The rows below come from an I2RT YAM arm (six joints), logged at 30 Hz.
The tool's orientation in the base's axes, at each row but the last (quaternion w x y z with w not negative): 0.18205, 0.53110, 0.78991, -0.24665; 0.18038, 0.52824, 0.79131, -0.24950; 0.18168, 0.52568, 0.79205, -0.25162; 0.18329, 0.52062, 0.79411, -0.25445; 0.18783, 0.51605, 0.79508, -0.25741; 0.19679, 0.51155, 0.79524, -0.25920; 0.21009, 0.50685, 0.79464, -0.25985; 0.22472, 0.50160, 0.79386, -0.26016; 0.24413, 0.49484, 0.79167, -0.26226; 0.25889, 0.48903, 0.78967, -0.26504
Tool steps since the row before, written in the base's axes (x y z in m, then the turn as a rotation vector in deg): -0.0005, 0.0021, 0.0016, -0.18, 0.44, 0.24; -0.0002, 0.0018, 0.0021, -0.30, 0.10, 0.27; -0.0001, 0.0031, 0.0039, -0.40, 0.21, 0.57; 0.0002, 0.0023, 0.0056, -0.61, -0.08, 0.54; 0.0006, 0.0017, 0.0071, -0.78, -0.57, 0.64; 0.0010, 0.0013, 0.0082, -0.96, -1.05, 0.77; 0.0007, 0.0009, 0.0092, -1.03, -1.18, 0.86; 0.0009, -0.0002, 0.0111, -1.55, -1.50, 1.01; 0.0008, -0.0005, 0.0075, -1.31, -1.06, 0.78; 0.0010, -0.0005, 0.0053, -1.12, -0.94, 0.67
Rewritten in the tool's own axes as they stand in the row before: 0.0009, -0.0001, -0.0025, 0.26, -0.08, -0.46; 0.0003, 0.0000, -0.0028, 0.04, -0.30, -0.28; 0.0002, 0.0001, -0.0050, -0.01, -0.42, -0.59; -0.0015, -0.0003, -0.0059, -0.12, -0.70, -0.40; -0.0030, -0.0004, -0.0067, -0.46, -1.04, -0.19; -0.0042, -0.0004, -0.0072, -0.81, -1.40, -0.01; -0.0051, -0.0009, -0.0077, -0.93, -1.53, 0.00; -0.0073, -0.0013, -0.0083, -1.03, -2.15, 0.04; -0.0055, -0.0008, -0.0051, -0.69, -1.72, -0.05; -0.0042, -0.0002, -0.0034, -0.61, -1.49, -0.02
